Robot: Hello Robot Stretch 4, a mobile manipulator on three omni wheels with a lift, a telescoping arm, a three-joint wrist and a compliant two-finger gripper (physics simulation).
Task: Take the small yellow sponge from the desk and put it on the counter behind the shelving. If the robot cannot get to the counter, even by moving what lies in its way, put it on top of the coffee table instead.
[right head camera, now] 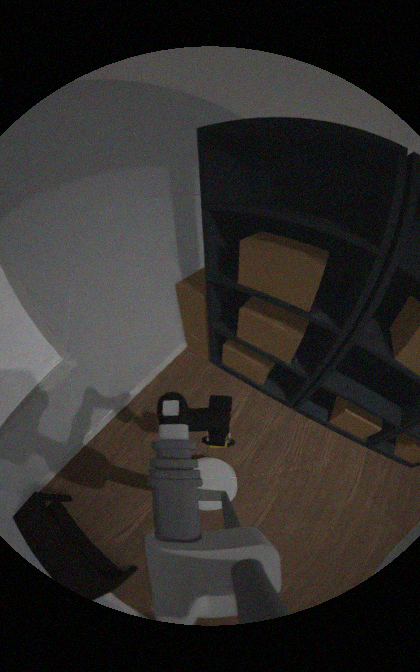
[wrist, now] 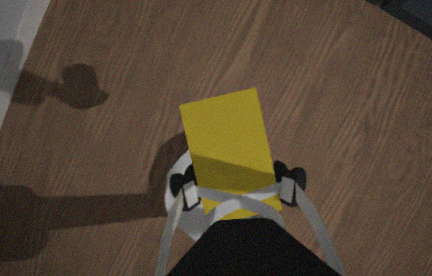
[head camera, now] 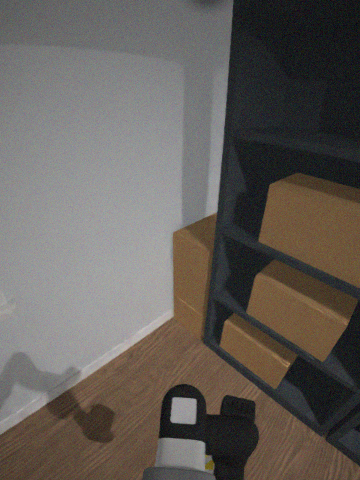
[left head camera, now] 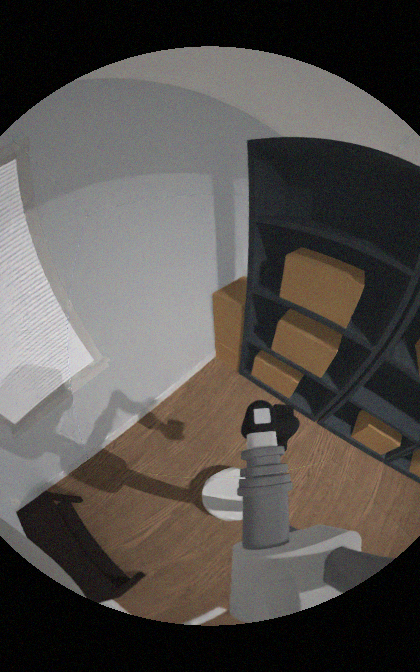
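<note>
The yellow sponge is held between the two fingertips of my gripper, well above the wood floor. A small bit of the sponge also shows beside the wrist in the head camera view. The gripper is shut on it. The dark shelving stands ahead and to the right, against the far side, with its left end close to the grey wall. The counter, the desk and the coffee table do not show in these views.
Stacked cardboard boxes fill the gap between the wall and the shelving's left end. More boxes sit on the shelves. A dark piece of furniture stands at the lower left, below the window.
</note>
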